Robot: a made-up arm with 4 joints.
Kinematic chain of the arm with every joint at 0, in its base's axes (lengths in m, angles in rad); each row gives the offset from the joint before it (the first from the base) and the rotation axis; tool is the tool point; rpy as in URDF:
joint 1: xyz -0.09 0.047 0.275 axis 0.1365 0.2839 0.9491
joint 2: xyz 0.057 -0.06 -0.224 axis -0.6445 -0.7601 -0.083
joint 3: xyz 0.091 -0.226 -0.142 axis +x
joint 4: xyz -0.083 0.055 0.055 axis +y
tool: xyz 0.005 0.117 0.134 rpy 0 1.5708 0
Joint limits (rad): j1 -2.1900..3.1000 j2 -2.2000..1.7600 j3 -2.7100..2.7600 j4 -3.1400..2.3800
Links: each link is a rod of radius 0.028 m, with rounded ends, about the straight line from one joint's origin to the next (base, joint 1, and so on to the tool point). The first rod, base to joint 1, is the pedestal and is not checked.
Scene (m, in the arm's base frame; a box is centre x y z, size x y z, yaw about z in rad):
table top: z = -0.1
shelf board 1: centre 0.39 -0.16 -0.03 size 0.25 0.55 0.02 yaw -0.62
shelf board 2: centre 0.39 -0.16 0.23 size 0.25 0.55 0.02 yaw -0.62
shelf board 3: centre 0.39 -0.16 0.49 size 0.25 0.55 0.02 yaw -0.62
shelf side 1: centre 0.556 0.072 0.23 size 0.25 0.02 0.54 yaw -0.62
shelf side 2: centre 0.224 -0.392 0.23 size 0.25 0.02 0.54 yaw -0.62
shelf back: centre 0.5 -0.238 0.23 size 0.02 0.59 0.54 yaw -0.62
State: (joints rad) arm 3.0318 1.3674 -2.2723 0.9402
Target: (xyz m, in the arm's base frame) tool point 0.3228 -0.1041 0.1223
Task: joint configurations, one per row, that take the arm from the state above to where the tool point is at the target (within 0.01 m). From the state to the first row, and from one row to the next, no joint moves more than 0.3 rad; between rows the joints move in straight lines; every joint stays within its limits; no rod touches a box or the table.
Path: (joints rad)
1: 2.7660 1.3852 -2.2446 0.9161
2: 2.5002 1.4030 -2.2169 0.8919
3: 2.2345 1.4207 -2.1892 0.8678
4: 1.9687 1.4385 -2.1614 0.8437
5: 1.7029 1.4563 -2.1337 0.8196
6: 1.4371 1.4741 -2.1060 0.7954
7: 1.1714 1.4919 -2.0783 0.7713
8: 0.9056 1.5096 -2.0506 0.7472
9: 0.6398 1.5274 -2.0229 0.7231

